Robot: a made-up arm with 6 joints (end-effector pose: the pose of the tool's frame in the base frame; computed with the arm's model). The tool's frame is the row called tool. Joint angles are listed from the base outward.
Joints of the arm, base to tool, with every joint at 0 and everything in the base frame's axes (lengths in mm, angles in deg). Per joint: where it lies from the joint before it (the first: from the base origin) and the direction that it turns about. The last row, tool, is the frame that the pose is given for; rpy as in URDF.
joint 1: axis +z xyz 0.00 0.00 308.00
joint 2: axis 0 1 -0.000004 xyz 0.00 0.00 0.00
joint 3: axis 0 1 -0.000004 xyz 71.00 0.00 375.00
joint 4: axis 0 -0.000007 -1 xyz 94.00 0.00 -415.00
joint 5: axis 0 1 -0.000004 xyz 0.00 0.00 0.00
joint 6: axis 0 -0.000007 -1 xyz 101.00 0.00 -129.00
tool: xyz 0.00 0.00 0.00 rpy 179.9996 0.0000 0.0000
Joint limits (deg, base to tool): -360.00..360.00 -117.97..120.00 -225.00..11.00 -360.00..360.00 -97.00..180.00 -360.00..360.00
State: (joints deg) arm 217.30 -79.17 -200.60 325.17 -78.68 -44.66
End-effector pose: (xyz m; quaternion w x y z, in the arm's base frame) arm 0.5717 0.3304 0.1793 0.0060 0.6670 -0.6843 0.2945
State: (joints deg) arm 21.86 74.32 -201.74 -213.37 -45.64 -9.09
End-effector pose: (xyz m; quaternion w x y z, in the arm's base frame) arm 0.7291 0.1960 0.5707 0.6550 -0.2100 0.6933 -0.2151
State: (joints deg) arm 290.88 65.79 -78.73 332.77 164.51 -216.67
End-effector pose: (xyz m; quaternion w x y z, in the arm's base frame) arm 0.0932 -0.4136 0.0822 0.7561 -0.0617 -0.2306 -0.6094
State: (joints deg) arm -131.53 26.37 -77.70 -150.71 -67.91 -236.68
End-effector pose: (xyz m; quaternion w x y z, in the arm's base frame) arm -0.2684 -0.4193 0.3474 0.1235 -0.6826 0.6834 -0.2275
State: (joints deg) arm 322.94 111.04 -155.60 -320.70 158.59 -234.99
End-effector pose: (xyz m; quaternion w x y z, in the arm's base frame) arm 0.4899 -0.2580 -0.1400 0.3114 0.1465 -0.4959 -0.7972
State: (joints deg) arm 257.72 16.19 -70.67 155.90 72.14 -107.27
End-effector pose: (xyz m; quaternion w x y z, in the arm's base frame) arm -0.1174 -0.7157 0.4731 0.1918 0.2252 -0.4299 0.8530
